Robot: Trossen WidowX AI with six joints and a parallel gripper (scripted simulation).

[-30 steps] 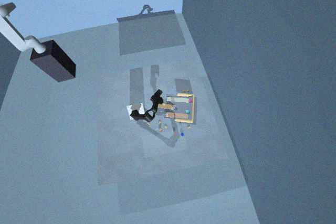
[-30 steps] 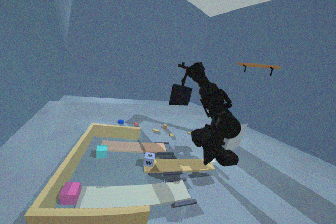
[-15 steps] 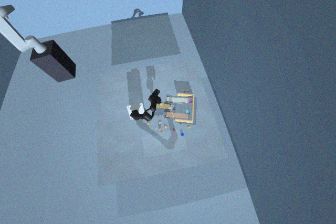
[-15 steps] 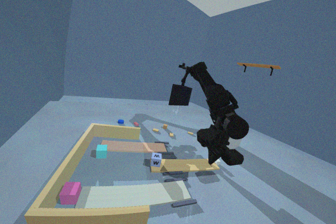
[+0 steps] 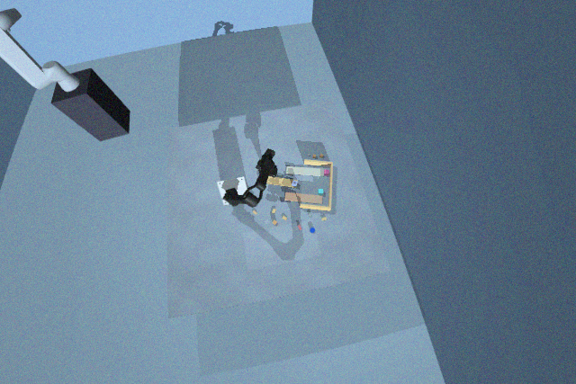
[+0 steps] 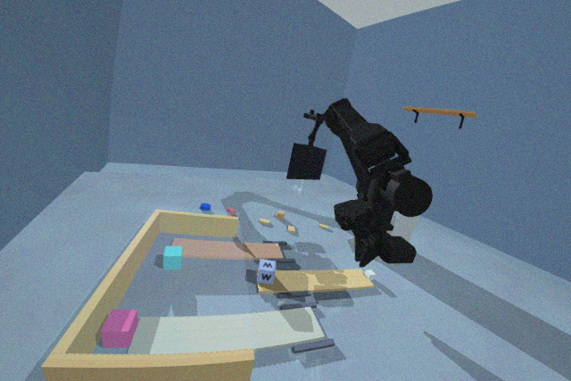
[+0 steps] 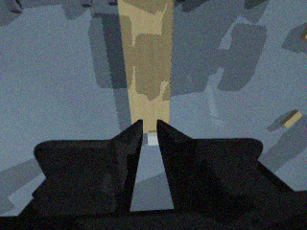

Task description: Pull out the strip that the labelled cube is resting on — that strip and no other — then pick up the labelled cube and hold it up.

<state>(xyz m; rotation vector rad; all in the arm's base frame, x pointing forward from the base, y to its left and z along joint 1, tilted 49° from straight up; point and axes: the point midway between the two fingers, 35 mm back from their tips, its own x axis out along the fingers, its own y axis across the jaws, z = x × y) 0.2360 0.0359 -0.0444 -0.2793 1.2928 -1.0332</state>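
My gripper tip is now 4 cm past the cream knob, 4 cm above it and 2 cm to the right of it. The rest, counted from my gripper tip: blue disc: 41 cm to the right, 19 cm ahead, 4 cm below; pink piece: 37 cm to the right, 12 cm ahead, 4 cm below; yellow strip: 8 cm ahead, 4 cm to the right, 4 cm below.
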